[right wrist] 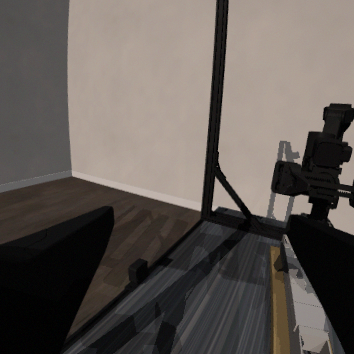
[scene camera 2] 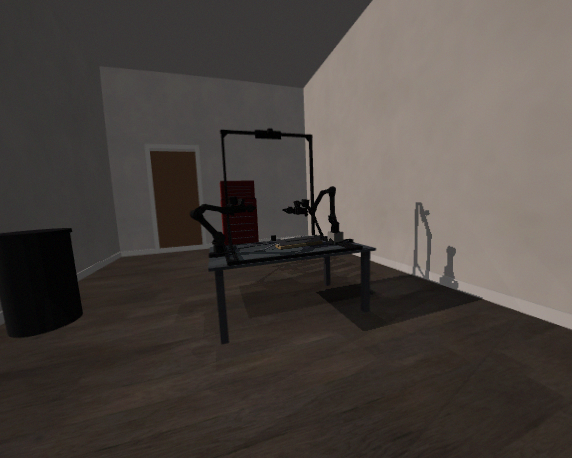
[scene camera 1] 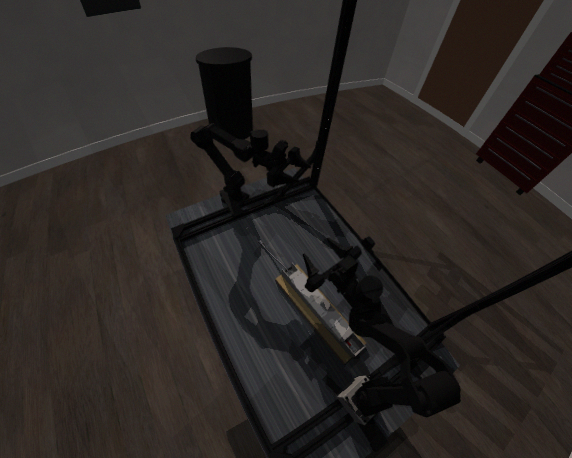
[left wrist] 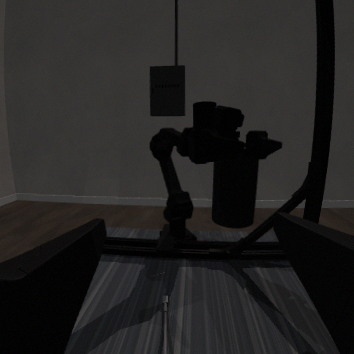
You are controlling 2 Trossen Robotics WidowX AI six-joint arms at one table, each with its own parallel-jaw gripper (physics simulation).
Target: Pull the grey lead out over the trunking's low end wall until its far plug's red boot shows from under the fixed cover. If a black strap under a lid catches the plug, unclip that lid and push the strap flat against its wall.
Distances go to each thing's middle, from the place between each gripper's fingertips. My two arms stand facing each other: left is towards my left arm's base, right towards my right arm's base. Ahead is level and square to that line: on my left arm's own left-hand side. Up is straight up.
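My left hand is now 27 cm above the tan trunking (scene camera 1: 342,350) and 12 cm to the right of it. Counted from my right hand, the trunking is 12 cm ahead, 37 cm to the left and 31 cm below.
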